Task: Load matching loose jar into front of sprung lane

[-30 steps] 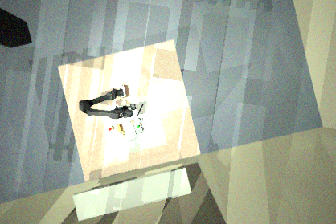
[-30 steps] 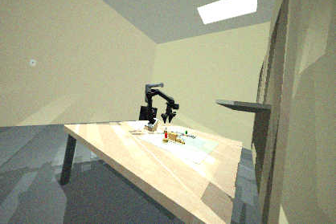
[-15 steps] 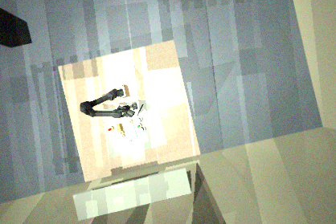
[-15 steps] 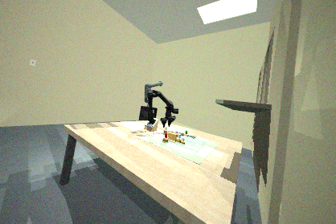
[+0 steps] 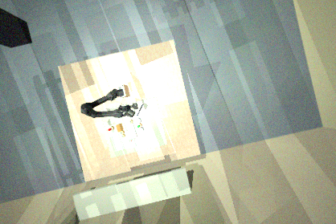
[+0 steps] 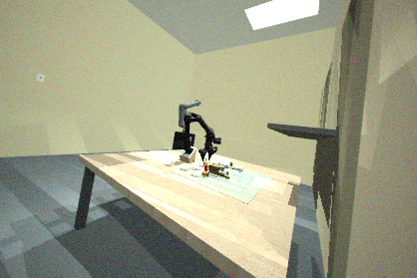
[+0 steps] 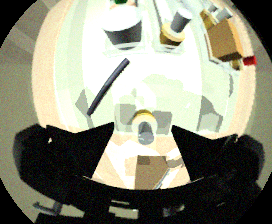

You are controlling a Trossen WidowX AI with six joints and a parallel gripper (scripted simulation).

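Now: the brown box 180 mm ahead of my gripper tip and 170 mm to the right of it. Also, from my gripper tip: shelf: 660 mm ahead, 40 mm to the right, 330 mm above.
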